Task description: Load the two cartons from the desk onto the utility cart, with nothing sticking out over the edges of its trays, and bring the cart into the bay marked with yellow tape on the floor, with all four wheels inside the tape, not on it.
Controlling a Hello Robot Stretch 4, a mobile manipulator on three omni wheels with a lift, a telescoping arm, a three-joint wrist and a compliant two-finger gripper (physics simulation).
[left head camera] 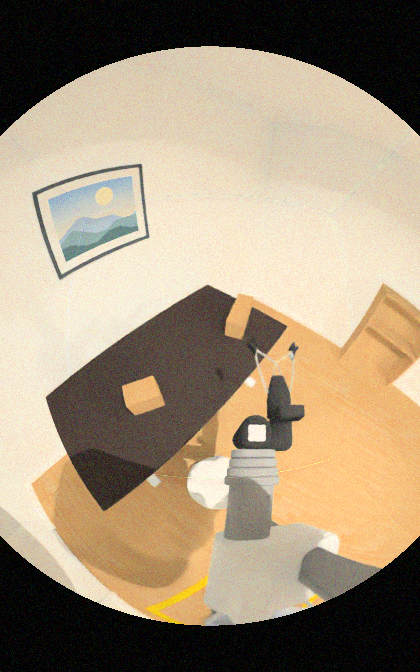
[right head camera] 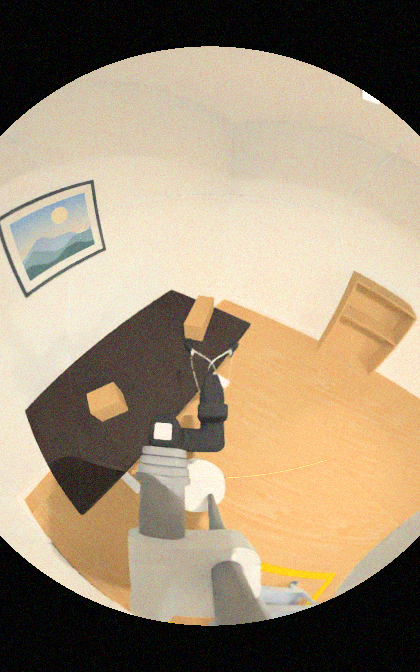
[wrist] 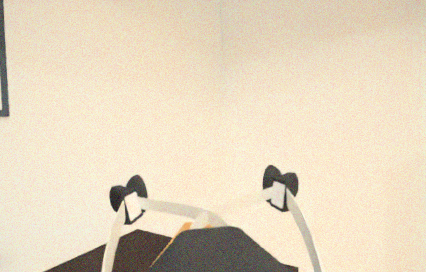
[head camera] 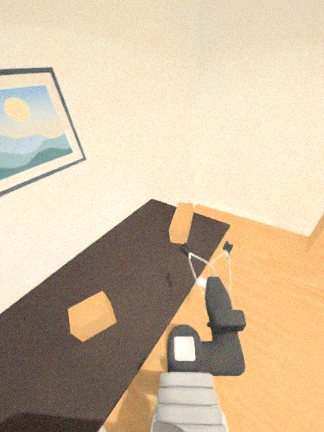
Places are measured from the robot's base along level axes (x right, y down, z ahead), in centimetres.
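Pixels of known places: gripper, fingertip midpoint: [wrist: 205,185] [head camera: 205,242].
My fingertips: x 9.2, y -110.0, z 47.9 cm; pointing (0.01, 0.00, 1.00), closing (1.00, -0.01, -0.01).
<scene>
Behind a point stands the place of what it marks.
A tall narrow carton [head camera: 181,223] {x 2.8, y -81.1, z 91.5 cm} [left head camera: 239,317] [right head camera: 199,319] stands near the far end of the dark desk [head camera: 135,260] {x -27.6, y -69.3, z 72.3 cm} [left head camera: 185,345] [right head camera: 145,350] [wrist: 132,252] {x -19.2, y -69.3, z 120.3 cm}. A boxier carton [head camera: 92,317] {x -37.9, y -81.0, z 34.9 cm} [left head camera: 143,395] [right head camera: 107,402] sits on the desk's nearer part, to the left. My gripper [head camera: 207,248] {x 9.2, y -110.0, z 47.9 cm} [left head camera: 273,349] [right head camera: 211,348] [wrist: 205,185] {x 9.2, y -110.0, z 47.9 cm} is open and empty, above the desk's front edge, close to the narrow carton in the head view. Yellow tape [left head camera: 180,593] [right head camera: 300,573] shows on the floor at the bottom of both side head views. Part of the grey-blue cart [right head camera: 280,594] shows beside the tape; my body hides the rest.
A wooden shelf unit [left head camera: 364,320] [right head camera: 336,312] stands against the wall at the right. A framed picture [head camera: 70,122] {x -53.3, y -144.6, z 106.6 cm} [left head camera: 145,200] [right head camera: 99,215] hangs on the wall behind the desk. My round white base [left head camera: 206,482] [right head camera: 204,485] is beside the desk's front edge.
</scene>
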